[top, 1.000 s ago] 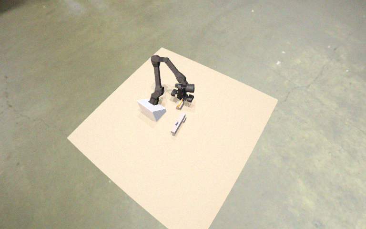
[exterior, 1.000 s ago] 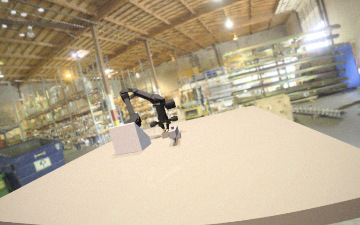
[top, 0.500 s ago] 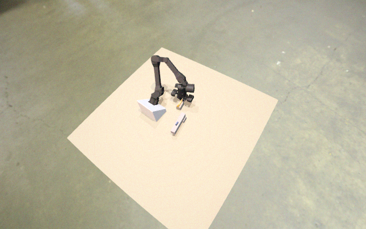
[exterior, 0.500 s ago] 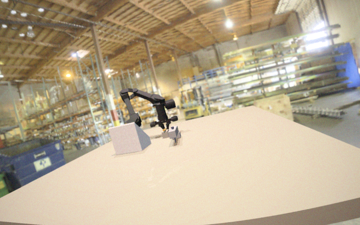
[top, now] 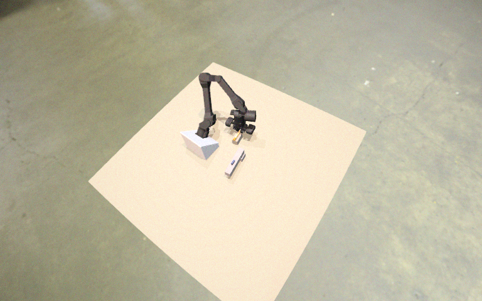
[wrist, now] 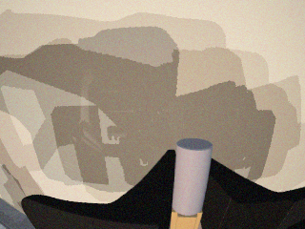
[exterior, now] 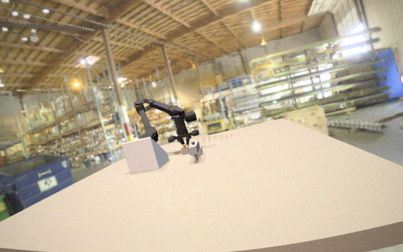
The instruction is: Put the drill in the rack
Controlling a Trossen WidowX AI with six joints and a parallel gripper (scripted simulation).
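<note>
Right now my gripper tip is 4 cm to the left of the drill and 4 cm below it. Round my gripper tip: rack: 5 cm to the right, 1 cm above; then blue key: 24 cm to the right, 10 cm ahead, 4 cm above; then housing block: 21 cm to the right, 10 cm ahead, 4 cm above.
</note>
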